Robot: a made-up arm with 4 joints. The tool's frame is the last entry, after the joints.
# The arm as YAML. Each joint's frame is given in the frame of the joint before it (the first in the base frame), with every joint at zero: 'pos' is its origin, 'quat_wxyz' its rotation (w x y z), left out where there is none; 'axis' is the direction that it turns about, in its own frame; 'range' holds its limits. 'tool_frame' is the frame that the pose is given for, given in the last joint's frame.
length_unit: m
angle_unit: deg
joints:
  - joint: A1
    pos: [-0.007, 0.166, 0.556]
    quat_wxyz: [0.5, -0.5, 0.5, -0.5]
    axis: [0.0, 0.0, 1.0]
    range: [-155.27, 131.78]
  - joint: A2
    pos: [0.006, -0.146, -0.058]
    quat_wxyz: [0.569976, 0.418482, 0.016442, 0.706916]
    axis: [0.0, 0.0, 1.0]
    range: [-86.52, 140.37]
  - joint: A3
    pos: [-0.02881, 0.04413, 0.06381]
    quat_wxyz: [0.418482, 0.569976, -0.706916, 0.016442]
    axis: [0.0, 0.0, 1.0]
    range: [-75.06, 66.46]
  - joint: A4
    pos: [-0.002, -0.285, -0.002]
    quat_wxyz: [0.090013, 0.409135, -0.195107, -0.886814]
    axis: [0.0, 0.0, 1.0]
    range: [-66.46, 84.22]
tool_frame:
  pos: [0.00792, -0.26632, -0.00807]
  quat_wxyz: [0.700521, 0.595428, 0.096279, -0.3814]
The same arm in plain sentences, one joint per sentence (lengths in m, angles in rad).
The arm has four revolute joints in a row. What follows holds with every joint at zero, and every direction is one of the base frame's.
Joint 1 is mounted 0.0070 m along -x and 0.1660 m along +y and 0.5560 m along +z from the base frame's origin and rotates about +x, from -2.7100 to 2.3000 rad.
Joint 2 is mounted 0.0580 m along -x and 0.0060 m along -y and 0.1460 m along +z from joint 1 and rotates about the direction (0.649205, -0.610405, 0.453804), from -1.5101 to 2.4499 rad.
Joint 3 is mounted 0.0470 m along +x and 0.0040 m along -y and 0.0680 m along +z from joint 2 and rotates about -x, from -1.3100 to 1.1599 rad.
Joint 4 is mounted 0.0020 m along +x and 0.0020 m along +y and 0.2850 m along -z from joint 3 and rotates about the direction (-0.589083, 0.760778, 0.272392), from -1.1599 to 1.4699 rad.
The tool frame, which is the frame that the pose is given for, is mounted 0.1220 m along +x and 0.0010 m along -y and 0.2370 m along +z from joint 4; its axes are the base frame's turned by roll 0.0000, pitch 0.0000 and yaw 0.0000 rad (as in URDF: about the fixed x, then y, then z).

